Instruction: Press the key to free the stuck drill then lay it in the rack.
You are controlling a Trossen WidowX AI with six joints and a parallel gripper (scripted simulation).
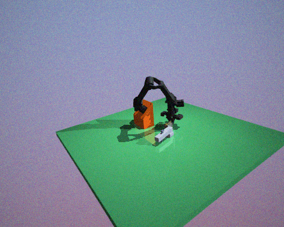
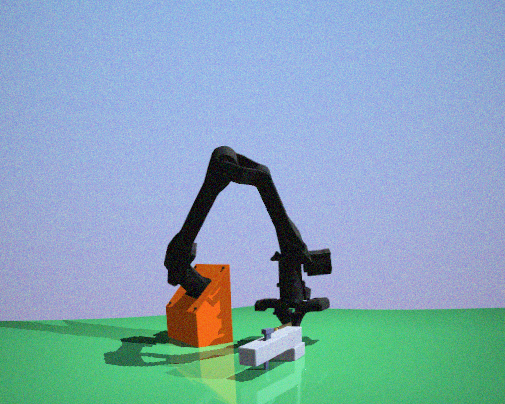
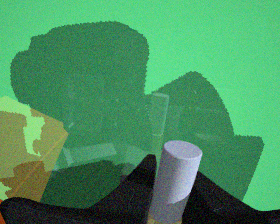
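Right now my gripper tip is 4 cm to the left of the drill, 3 cm below it and 1 cm short of it. Round my gripper tip: pale grey block: 18 cm to the right, 15 cm ahead, 3 cm above; slim blue-grey key: 20 cm to the right, 16 cm ahead, 4 cm above.
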